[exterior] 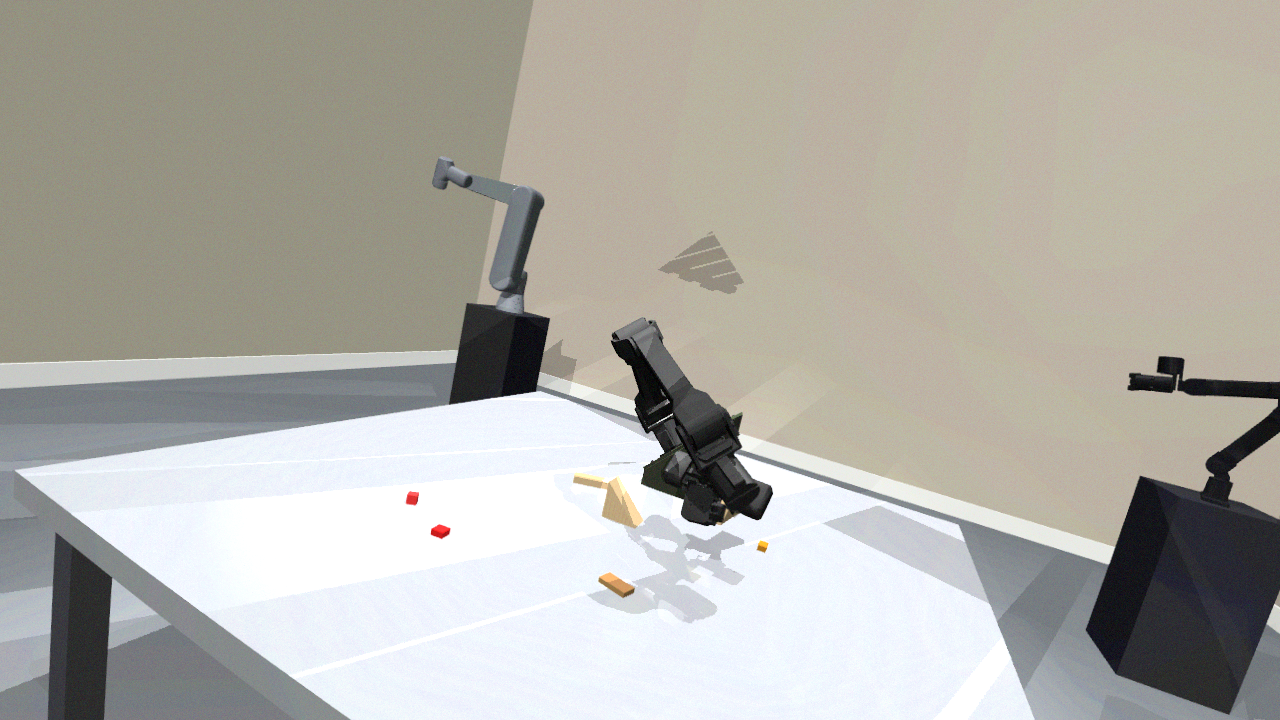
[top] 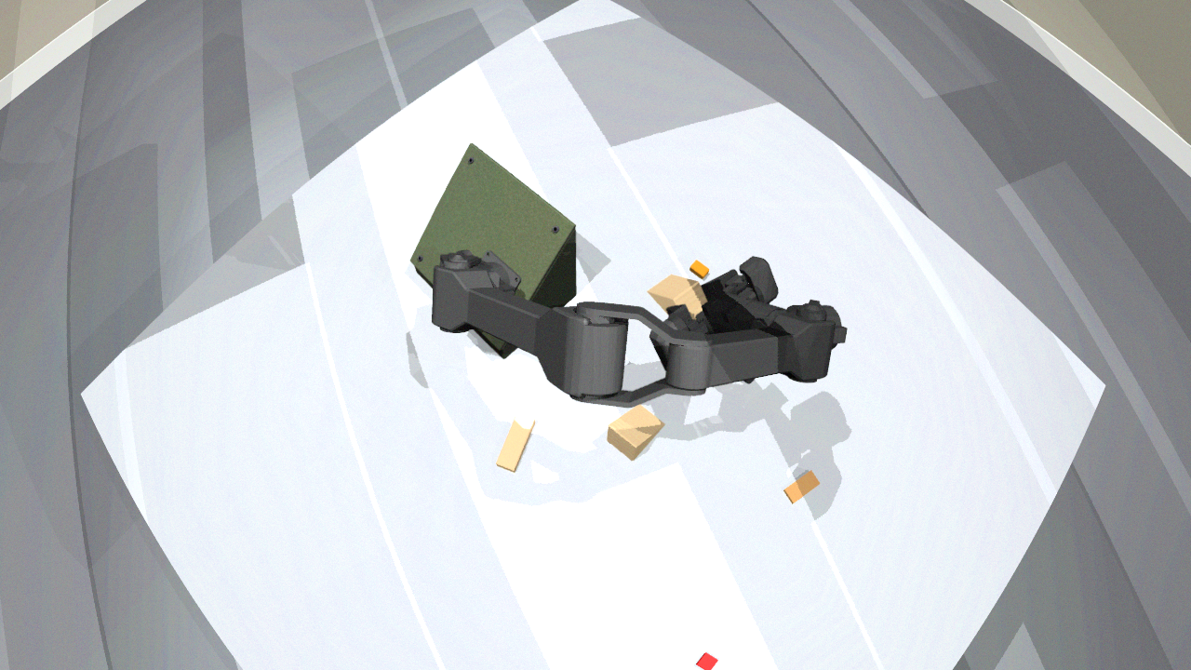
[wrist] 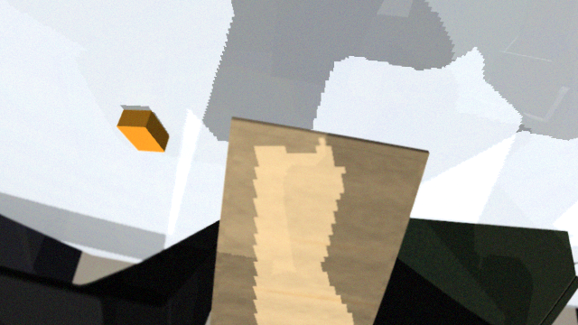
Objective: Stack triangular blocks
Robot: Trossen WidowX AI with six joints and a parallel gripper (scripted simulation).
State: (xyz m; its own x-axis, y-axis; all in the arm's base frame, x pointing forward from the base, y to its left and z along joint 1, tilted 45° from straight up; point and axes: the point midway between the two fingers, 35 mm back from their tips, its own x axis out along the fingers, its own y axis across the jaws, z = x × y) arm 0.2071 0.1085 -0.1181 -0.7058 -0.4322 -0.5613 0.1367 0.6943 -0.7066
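The cube is 3 cm behind my gripper tip, 9 cm to the left of it and 5 cm below it. From my gripper tip the other things lie so: thin plank (3 cm behind, 28 cm to the right, 5 cm below).
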